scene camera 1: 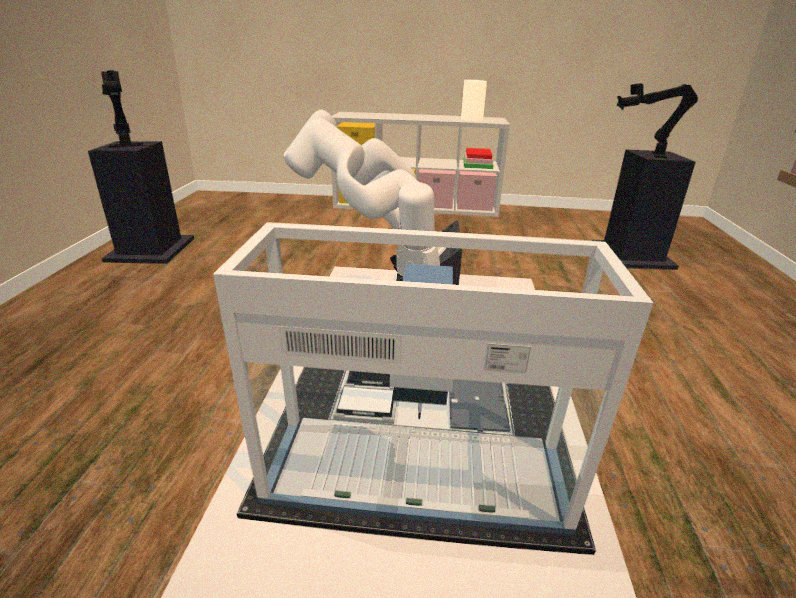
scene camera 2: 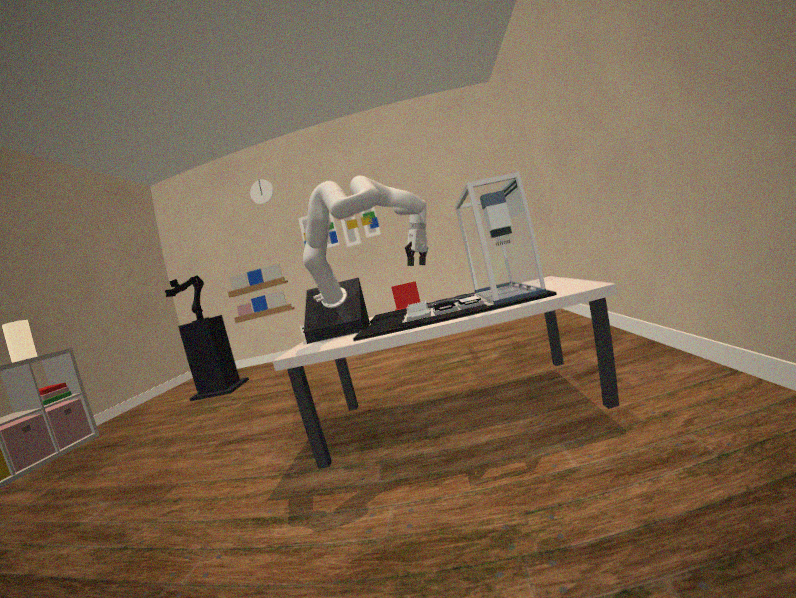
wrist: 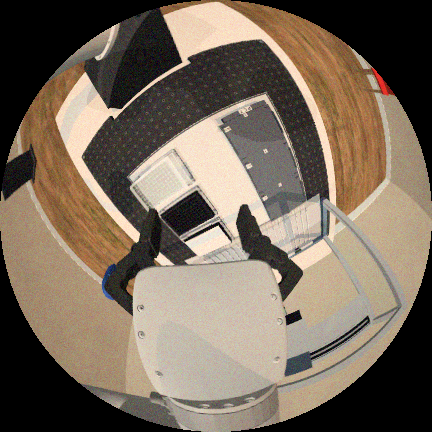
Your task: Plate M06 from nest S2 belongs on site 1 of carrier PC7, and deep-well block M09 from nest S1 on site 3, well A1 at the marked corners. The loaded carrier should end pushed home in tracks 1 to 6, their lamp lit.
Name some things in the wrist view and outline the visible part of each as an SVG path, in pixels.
A grey carrier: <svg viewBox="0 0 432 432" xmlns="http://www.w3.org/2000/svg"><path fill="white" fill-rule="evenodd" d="M263 99L222 117L221 121L223 124L219 125L219 128L245 168L270 221L273 221L305 202L305 195L292 151L288 146L283 130L274 112Z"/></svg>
A clear well plate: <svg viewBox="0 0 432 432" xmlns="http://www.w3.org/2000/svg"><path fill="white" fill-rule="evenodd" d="M172 152L129 186L129 189L147 211L149 208L156 208L189 187L191 180Z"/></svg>
